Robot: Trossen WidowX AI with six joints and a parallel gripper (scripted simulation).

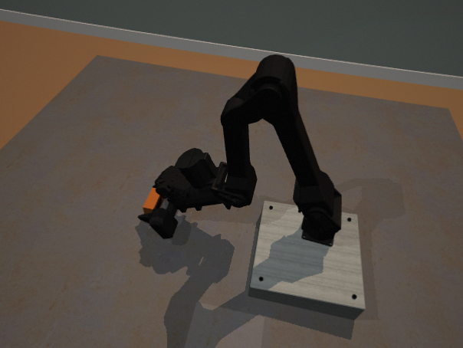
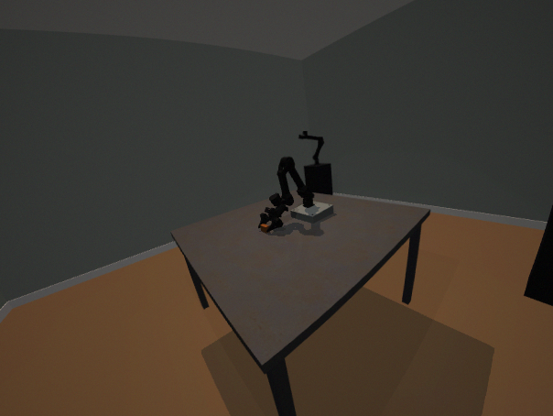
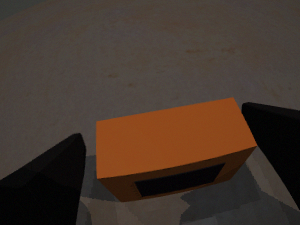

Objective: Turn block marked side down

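My gripper tip is now 2 cm past the orange block.
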